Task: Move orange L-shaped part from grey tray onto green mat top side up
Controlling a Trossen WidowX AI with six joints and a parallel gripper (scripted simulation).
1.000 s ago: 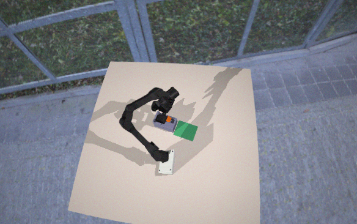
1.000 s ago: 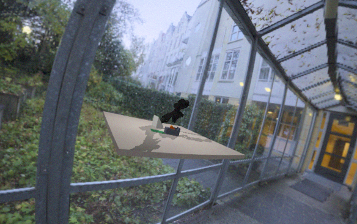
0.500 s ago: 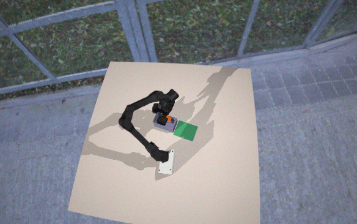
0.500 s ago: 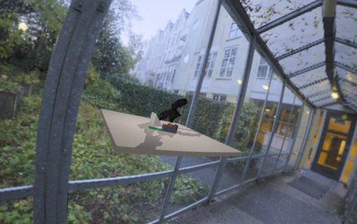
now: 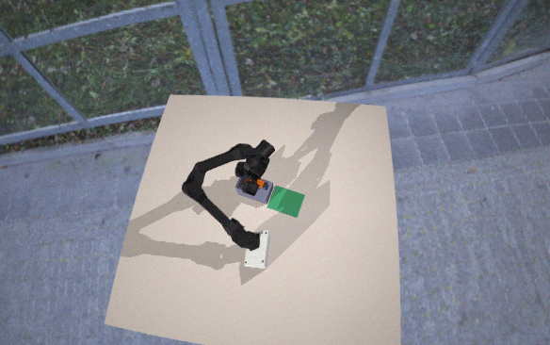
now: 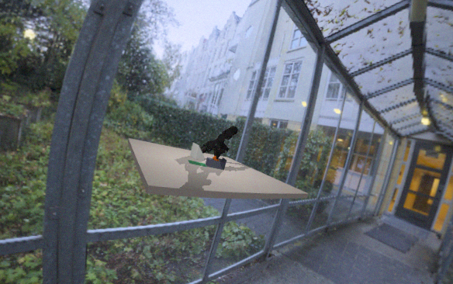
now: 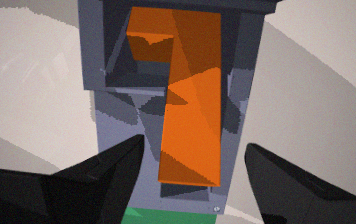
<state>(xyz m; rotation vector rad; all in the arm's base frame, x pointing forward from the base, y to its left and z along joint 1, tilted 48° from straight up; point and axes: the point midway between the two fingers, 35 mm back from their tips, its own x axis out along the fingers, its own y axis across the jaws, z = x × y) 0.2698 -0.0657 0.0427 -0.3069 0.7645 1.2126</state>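
The orange L-shaped part is 4 cm to the left of my gripper tip and 4 cm below it. Round my gripper tip: green mat: 13 cm to the right, 9 cm below, 7 cm behind.
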